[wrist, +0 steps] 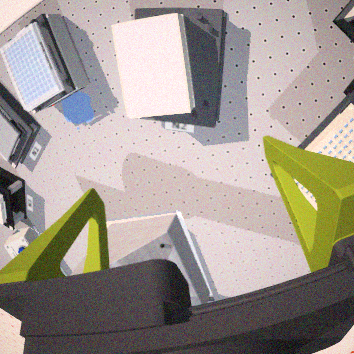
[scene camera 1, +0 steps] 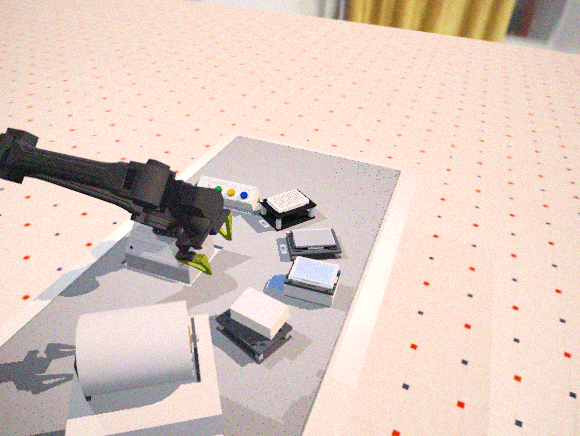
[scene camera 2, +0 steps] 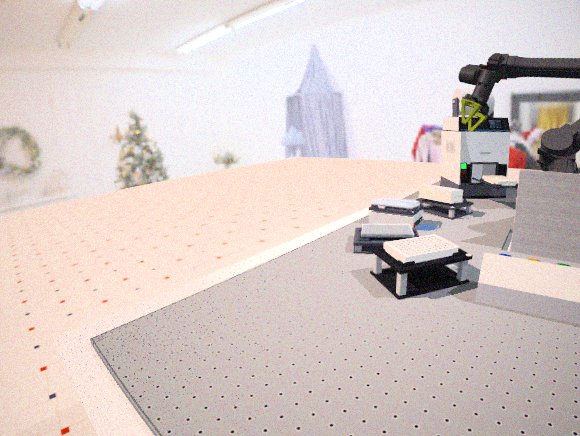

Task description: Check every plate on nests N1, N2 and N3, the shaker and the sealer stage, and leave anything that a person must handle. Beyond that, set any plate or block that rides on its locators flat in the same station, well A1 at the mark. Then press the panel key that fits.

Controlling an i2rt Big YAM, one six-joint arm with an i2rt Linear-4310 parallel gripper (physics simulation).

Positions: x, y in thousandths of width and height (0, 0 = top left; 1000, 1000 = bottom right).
My gripper shows in the wrist view (504, 484), in scene camera 1 (380, 588) and in scene camera 2 (804, 292).
